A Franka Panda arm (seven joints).
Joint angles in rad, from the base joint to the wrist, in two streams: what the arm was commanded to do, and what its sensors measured. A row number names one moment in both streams.
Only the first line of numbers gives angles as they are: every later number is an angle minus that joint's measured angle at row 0.
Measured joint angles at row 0: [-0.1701 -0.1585 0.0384 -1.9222 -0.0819 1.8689 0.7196]
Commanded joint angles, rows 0 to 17: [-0.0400 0.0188 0.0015 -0.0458 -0.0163 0.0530 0.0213]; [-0.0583 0.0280 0.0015 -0.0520 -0.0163 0.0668 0.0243]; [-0.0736 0.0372 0.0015 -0.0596 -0.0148 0.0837 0.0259]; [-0.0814 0.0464 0.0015 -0.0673 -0.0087 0.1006 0.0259]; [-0.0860 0.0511 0.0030 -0.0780 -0.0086 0.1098 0.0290]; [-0.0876 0.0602 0.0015 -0.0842 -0.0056 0.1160 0.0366]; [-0.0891 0.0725 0.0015 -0.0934 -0.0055 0.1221 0.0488]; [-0.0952 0.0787 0.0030 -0.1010 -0.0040 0.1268 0.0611]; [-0.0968 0.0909 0.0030 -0.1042 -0.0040 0.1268 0.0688]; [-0.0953 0.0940 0.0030 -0.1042 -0.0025 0.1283 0.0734]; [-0.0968 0.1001 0.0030 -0.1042 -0.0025 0.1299 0.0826]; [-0.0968 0.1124 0.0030 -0.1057 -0.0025 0.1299 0.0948]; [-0.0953 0.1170 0.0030 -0.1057 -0.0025 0.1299 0.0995]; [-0.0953 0.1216 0.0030 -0.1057 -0.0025 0.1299 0.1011]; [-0.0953 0.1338 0.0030 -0.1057 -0.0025 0.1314 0.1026]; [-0.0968 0.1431 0.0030 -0.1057 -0.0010 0.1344 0.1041]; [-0.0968 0.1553 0.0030 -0.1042 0.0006 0.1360 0.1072]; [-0.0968 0.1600 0.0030 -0.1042 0.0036 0.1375 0.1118]
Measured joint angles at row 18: [-0.0889 0.1361 -0.0040 -0.1001 0.0001 0.1117 0.0872]
